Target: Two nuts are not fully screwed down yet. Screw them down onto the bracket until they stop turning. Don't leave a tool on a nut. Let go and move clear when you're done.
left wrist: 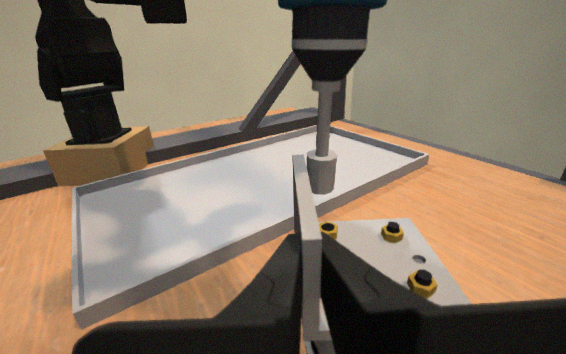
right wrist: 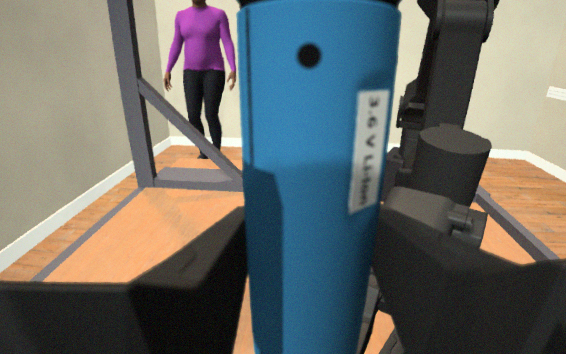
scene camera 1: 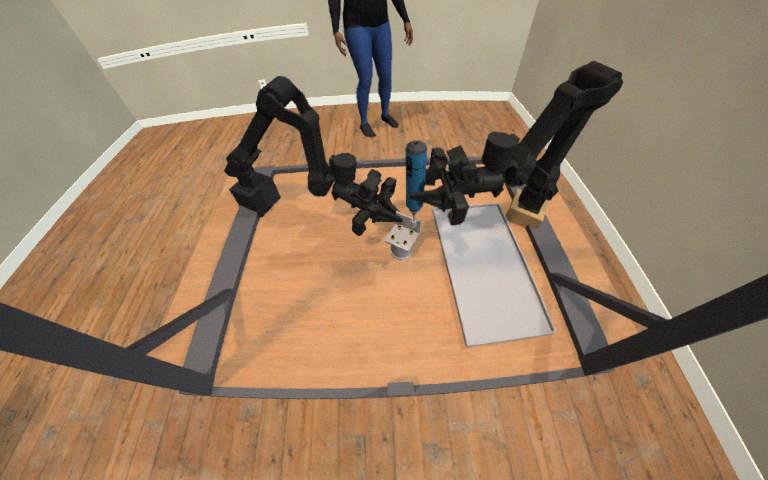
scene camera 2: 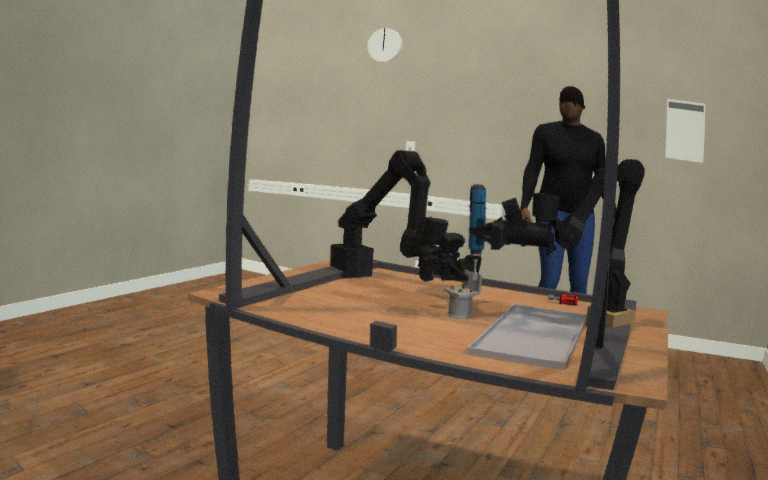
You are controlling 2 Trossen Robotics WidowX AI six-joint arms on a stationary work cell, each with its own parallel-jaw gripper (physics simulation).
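Where they show: left gripper, fingertip midpoint: (left wrist: 306,243) (scene camera 1: 403,219) (scene camera 2: 469,278); right gripper, fingertip midpoint: (right wrist: 305,214) (scene camera 1: 407,188) (scene camera 2: 471,228); left arm's base, origin of the base link: (scene camera 1: 250,183) (scene camera 2: 352,246); right arm's base, origin of the base link: (left wrist: 100,137) (scene camera 1: 529,204) (scene camera 2: 612,308).
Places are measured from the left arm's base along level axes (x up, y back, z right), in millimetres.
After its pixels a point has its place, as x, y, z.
Observation:
The pale bracket (scene camera 1: 402,236) @[-25, -514, -22] (left wrist: 400,255) @[-24, -515, -6] stands on a grey cylinder mount (scene camera 2: 459,307) @[-62, -533, -3], with several brass nuts on its plate. In the left wrist view, two nuts (left wrist: 392,232) @[-19, -526, -5] (left wrist: 422,283) @[-18, -491, -8] have black stud ends showing; another nut (left wrist: 328,229) @[-15, -529, -39] sits beside the upright flange. My left gripper (left wrist: 306,243) @[0, -501, -56] is shut on the bracket's flange, one finger on each side. My right gripper (right wrist: 305,214) @[136, -518, -30] (scene camera 2: 474,230) @[136, -518, -30] is shut on the blue electric screwdriver (scene camera 1: 416,169) @[201, -537, -20] (scene camera 2: 477,215) @[171, -545, -24] (right wrist: 310,125) @[177, -548, -46], held upright. Its socket (left wrist: 321,172) @[19, -528, -44] hangs above the nut by the flange, apart from it. The left finger hides part of the plate.
A grey shallow tray (scene camera 1: 509,339) @[-75, -839, 109] (scene camera 2: 518,360) @[-85, -854, 102] (left wrist: 185,272) @[-82, -577, -138] lies right of the bracket. A red tool (scene camera 2: 568,299) @[-72, -593, -393] lies behind the tray in scene camera 2. A dark block (scene camera 2: 383,336) @[-56, -664, 312] sits at the table's front edge. Dark frame posts (scene camera 2: 242,141) @[321, -280, 493] rise from the table.

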